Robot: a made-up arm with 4 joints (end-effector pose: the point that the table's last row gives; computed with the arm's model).
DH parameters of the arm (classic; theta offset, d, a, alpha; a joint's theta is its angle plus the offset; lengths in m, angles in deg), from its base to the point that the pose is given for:
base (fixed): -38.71 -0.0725 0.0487 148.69
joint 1: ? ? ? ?
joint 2: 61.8 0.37 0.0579 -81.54
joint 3: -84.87 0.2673 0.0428 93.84
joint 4: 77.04 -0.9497 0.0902 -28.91
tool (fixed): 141.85 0.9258 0 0
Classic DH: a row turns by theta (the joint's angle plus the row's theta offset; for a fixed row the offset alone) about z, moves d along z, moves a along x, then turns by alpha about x.
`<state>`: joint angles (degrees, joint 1 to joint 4).
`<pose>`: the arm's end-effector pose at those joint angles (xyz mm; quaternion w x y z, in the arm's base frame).
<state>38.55 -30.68 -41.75 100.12</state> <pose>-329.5 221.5 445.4 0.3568 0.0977 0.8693 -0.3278</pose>
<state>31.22 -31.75 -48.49 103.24</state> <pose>-349.0 172.9 433.8 0.3929 0.1003 0.8681 -0.2863</pose>
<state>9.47 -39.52 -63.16 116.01</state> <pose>-359.2 45.8 357.6 0.4396 0.1351 0.8856 -0.0649</pose>
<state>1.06 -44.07 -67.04 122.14</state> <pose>-354.0 22.4 325.1 0.4200 0.1582 0.8923 0.0484</pose>
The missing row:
joint 1: 64.35 -0.5602 0.1006 -73.31
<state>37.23 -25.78 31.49 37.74</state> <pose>303.9 325.6 482.0 0.0605 -0.6389 0.7596 -0.1060</pose>
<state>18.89 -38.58 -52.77 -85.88</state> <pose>-276.2 932.6 691.9 0.1282 -0.7204 -0.2332 -0.6405</pose>
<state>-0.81 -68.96 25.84 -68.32</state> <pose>-271.6 257.0 1183.7 0.7175 -0.6356 -0.2804 -0.0514</pose>
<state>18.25 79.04 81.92 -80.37</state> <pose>79.8 509.3 -287.5 0.0680 0.7198 -0.4570 -0.5181</pose>
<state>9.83 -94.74 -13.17 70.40</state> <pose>8.6 -96.5 417.5 0.5409 -0.2864 0.7588 0.2228</pose>
